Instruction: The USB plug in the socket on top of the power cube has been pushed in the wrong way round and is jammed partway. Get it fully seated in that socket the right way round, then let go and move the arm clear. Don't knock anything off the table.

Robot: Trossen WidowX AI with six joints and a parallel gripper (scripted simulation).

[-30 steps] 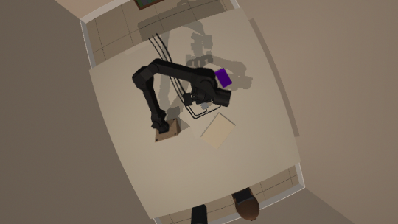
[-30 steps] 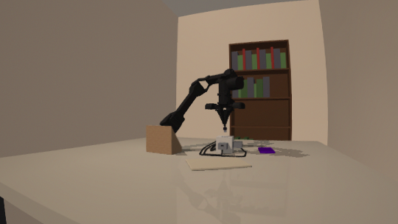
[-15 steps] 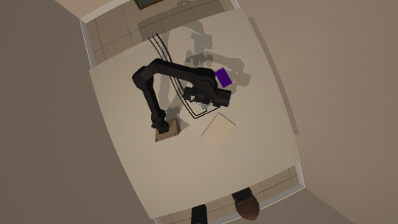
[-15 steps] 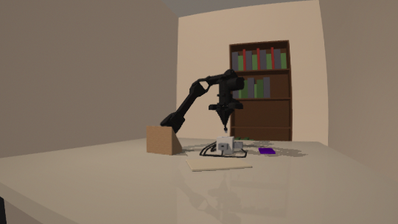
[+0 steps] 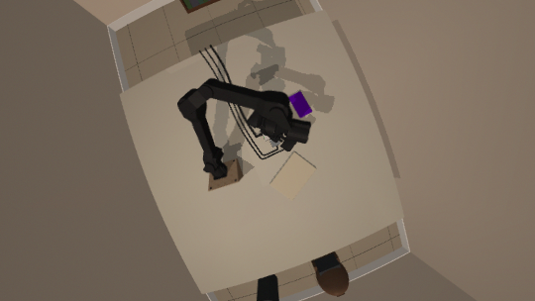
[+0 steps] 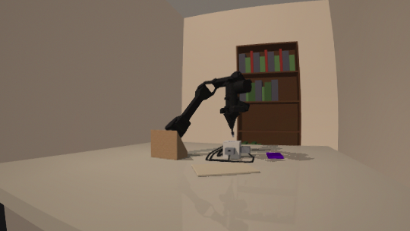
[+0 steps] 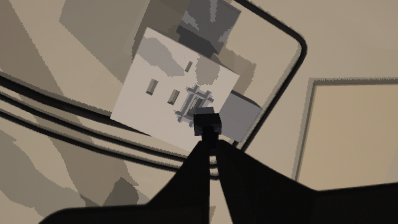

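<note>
Now: the black USB plug 2 cm below my gripper tip. Round my gripper tip: beige pad (4 cm ahead, 23 cm to the right, 13 cm below); then purple block (19 cm ahead, 11 cm to the left, 13 cm below).
</note>
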